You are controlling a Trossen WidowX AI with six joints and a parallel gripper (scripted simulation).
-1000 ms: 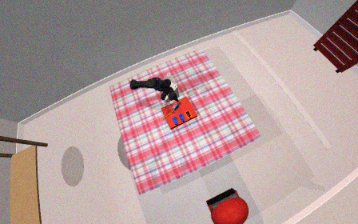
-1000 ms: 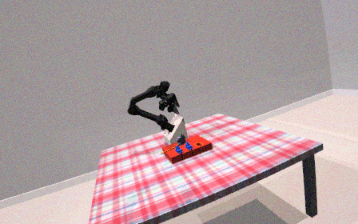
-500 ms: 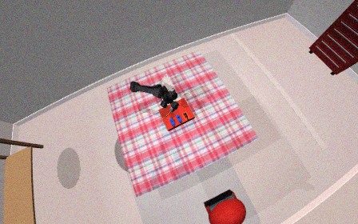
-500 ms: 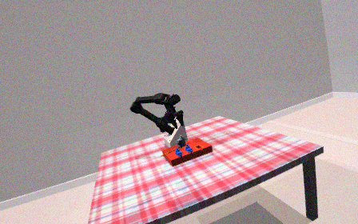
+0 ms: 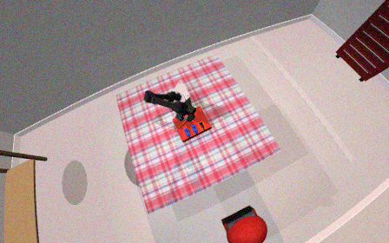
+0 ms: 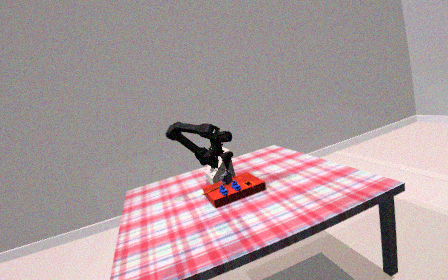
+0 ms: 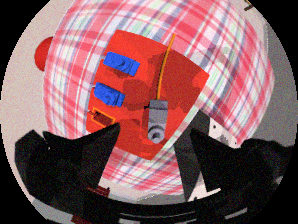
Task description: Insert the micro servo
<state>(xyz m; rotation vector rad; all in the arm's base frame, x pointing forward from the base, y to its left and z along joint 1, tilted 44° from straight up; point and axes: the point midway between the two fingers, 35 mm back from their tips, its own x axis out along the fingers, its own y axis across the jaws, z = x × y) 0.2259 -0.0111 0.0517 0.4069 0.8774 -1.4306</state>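
Right now the red robot deck is 2 cm to the left of my gripper tip and 12 cm below it.
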